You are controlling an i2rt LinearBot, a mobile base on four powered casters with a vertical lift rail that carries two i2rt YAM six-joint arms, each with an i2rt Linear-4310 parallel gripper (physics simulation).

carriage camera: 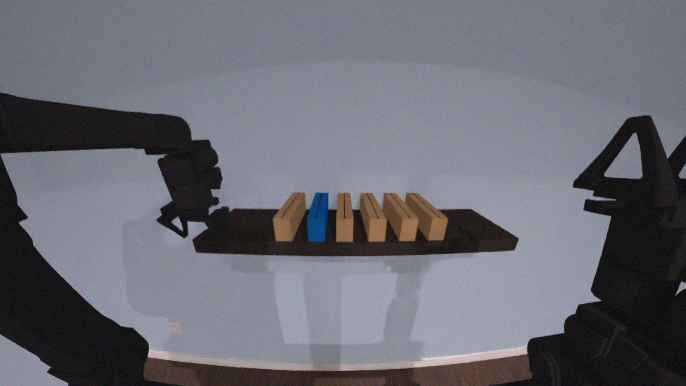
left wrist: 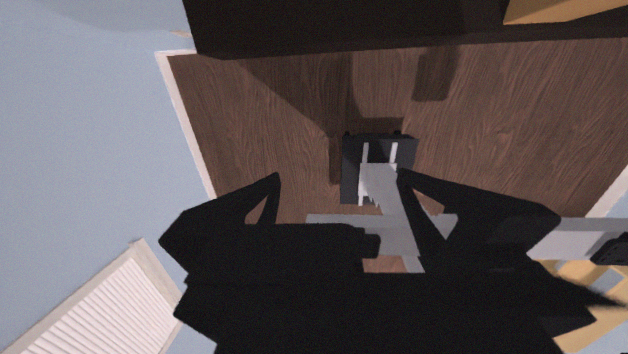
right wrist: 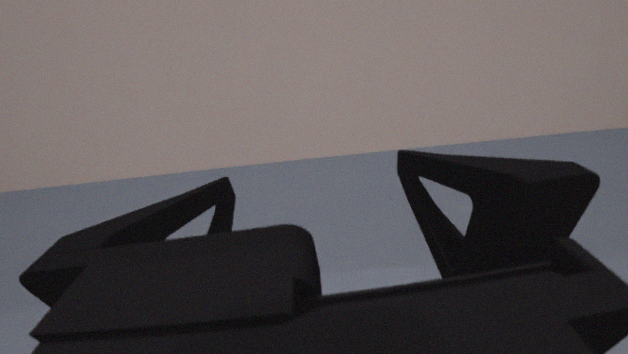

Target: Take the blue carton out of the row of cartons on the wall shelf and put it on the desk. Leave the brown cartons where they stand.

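Frame: origin at the left arm's base, x ahead, y left, z up, level; centimetres.
Seen in the pictures: left gripper, fingertip midpoint: point(carriage camera: 203, 237) point(left wrist: 337, 176); right gripper, fingertip midpoint: point(carriage camera: 674, 119) point(right wrist: 313, 174).
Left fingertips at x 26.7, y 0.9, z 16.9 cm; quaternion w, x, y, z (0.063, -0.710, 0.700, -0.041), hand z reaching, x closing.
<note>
A point is followed by its place in that frame.
The blue carton point(carriage camera: 317, 220) @(x 37.6, y -26.7, z 16.8 cm) stands upright on the dark wall shelf point(carriage camera: 480, 232) @(x 42.2, y -83.5, z 9.3 cm) point(left wrist: 320, 25) @(x 38.3, y 2.3, z 9.3 cm), second from the left in the row. One brown carton point(carriage camera: 286, 226) @(x 37.5, y -17.3, z 14.7 cm) point(left wrist: 560, 11) @(x 37.5, y -14.9, z 12.2 cm) stands left of it; several more, the nearest being a brown carton point(carriage camera: 344, 225) @(x 37.6, y -34.7, z 15.2 cm), stand to its right. Narrow gaps separate them. My left gripper point(carriage camera: 201, 232) @(x 26.7, y 0.9, z 16.9 cm) point(left wrist: 337, 176) @(x 26.7, y 0.9, z 16.9 cm) is open and empty, pointing down near the shelf's left end, in front of its front edge in the left wrist view. My right gripper point(carriage camera: 667, 131) @(x 4.1, y -66.7, z 44.3 cm) point(right wrist: 313, 174) @(x 4.1, y -66.7, z 44.3 cm) is open and empty, far right of the shelf. The desk is not identifiable.
The wall rises behind the shelf. A wall outlet point(carriage camera: 175, 327) @(x 62.0, y 77.2, z -78.5 cm) is low at the left. The left wrist view shows the robot's dark base part point(left wrist: 350, 175) @(x -26.3, y -14.9, z -88.6 cm) on the wood floor point(left wrist: 265, 125) @(x 6.9, y 55.6, z -118.6 cm), a louvred panel point(left wrist: 105, 310) @(x -70.3, y 124.4, z -10.3 cm), and a light-wood structure point(left wrist: 595, 322) @(x -153.5, y -229.1, z -57.8 cm) at lower right.
</note>
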